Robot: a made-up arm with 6 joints. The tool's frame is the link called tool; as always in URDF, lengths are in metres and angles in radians.
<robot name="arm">
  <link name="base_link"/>
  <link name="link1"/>
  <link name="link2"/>
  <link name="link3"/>
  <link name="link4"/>
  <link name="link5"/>
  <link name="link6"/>
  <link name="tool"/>
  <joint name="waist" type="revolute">
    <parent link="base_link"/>
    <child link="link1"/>
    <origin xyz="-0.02 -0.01 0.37"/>
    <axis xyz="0 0 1"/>
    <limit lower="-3.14" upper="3.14" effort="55" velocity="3.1"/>
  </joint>
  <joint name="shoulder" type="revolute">
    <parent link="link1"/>
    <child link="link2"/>
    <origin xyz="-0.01 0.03 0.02"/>
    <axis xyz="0 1 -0.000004"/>
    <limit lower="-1.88" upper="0.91" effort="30" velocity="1.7"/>
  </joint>
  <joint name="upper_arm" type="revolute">
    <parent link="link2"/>
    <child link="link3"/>
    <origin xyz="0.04 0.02 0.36"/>
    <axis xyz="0 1 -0.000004"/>
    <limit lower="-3.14" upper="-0.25" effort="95" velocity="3.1"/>
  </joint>
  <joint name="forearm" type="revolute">
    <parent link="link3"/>
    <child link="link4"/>
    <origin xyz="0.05 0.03 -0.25"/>
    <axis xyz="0 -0.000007 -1"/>
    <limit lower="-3.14" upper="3.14" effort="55" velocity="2"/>
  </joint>
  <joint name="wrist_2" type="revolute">
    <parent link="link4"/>
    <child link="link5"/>
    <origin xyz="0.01 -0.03 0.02"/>
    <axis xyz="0 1 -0.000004"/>
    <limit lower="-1.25" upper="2.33" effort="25" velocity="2.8"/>
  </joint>
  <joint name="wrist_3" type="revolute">
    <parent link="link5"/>
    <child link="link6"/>
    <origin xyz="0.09 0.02 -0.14"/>
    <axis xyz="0 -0.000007 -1"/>
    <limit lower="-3.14" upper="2.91" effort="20" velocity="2"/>
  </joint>
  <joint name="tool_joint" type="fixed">
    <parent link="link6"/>
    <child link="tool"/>
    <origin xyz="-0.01 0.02 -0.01" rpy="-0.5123 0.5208 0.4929"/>
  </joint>
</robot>
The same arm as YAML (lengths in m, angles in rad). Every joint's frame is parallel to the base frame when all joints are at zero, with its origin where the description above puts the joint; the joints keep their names.
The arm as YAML. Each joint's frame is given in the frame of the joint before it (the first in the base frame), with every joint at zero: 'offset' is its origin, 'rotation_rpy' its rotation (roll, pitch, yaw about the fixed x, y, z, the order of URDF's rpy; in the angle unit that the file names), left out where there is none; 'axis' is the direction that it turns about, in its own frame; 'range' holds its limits. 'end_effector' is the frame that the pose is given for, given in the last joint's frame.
length_unit: m
angle_unit: rad
chain:
  - id: waist
    offset: [-0.02, -0.01, 0.37]
    axis: [0.0, 0.0, 1.0]
    range: [-3.14, 3.14]
  - id: shoulder
    offset: [-0.01, 0.03, 0.02]
    axis: [0.0, 1.0, 0.0]
    range: [-1.88, 0.91]
  - id: upper_arm
    offset: [0.04, 0.02, 0.36]
    axis: [0.0, 1.0, 0.0]
    range: [-3.14, -0.25]
  - id: forearm
    offset: [0.05, 0.03, -0.25]
    axis: [0.0, 0.0, -1.0]
    range: [-3.14, 3.14]
  - id: wrist_2
    offset: [0.01, -0.03, 0.02]
    axis: [0.0, 1.0, 0.0]
    range: [-1.25, 2.33]
  - id: wrist_3
    offset: [0.09, 0.02, -0.14]
    axis: [0.0, 0.0, -1.0]
    range: [-3.14, 2.91]
end_effector:
  offset: [-0.01, 0.02, -0.01]
  rotation_rpy: [-0.5123, 0.5208, 0.4929]

